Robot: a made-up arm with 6 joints. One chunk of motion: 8 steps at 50 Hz.
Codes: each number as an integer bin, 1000 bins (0 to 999) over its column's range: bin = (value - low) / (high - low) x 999, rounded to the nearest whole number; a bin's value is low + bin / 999 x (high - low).
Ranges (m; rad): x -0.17..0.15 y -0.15..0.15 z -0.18..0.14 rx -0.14..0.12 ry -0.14..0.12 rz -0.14..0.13
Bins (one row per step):
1: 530 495 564 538 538 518
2: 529 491 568 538 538 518
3: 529 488 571 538 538 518
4: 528 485 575 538 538 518
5: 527 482 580 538 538 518
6: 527 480 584 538 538 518
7: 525 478 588 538 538 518
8: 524 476 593 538 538 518
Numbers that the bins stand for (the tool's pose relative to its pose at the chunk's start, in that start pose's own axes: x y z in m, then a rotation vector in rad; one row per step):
1: -0.0002 -0.0014 0.0007 0.0000 0.0000 0.0000
2: -0.0006 -0.0026 0.0019 0.0000 0.0000 0.0000
3: -0.0006 -0.0035 0.0029 0.0000 0.0000 0.0000
4: -0.0009 -0.0044 0.0042 0.0000 0.0000 0.0000
5: -0.0012 -0.0053 0.0058 0.0000 0.0000 0.0000
6: -0.0012 -0.0059 0.0071 0.0000 0.0000 0.0000
7: -0.0018 -0.0065 0.0083 0.0000 0.0000 0.0000
8: -0.0022 -0.0071 0.0099 0.0000 0.0000 0.0000

